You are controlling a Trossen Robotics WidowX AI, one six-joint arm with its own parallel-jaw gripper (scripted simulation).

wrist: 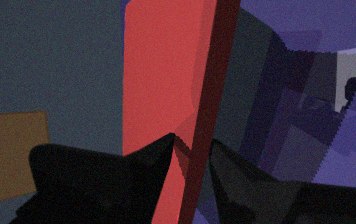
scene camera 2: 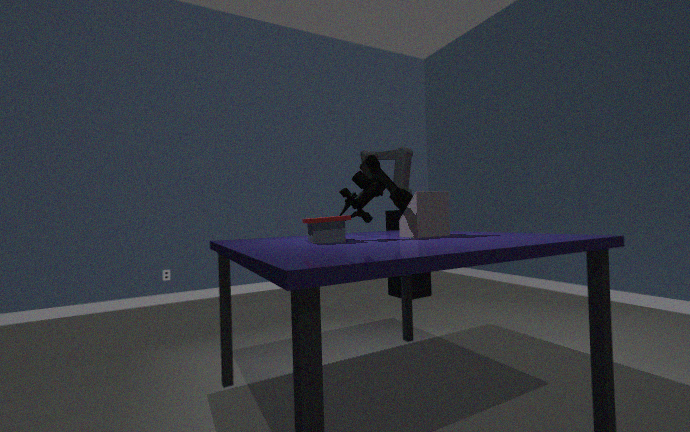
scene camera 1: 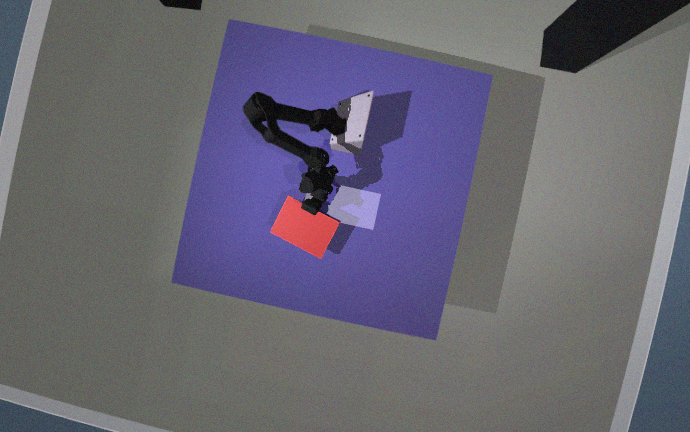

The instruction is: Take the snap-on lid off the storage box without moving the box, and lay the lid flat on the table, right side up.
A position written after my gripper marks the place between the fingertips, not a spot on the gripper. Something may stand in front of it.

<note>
In view: my gripper [wrist: 192,141] and a red lid [scene camera 1: 312,233].
The red lid shows as well in the wrist view [wrist: 175,66].
</note>
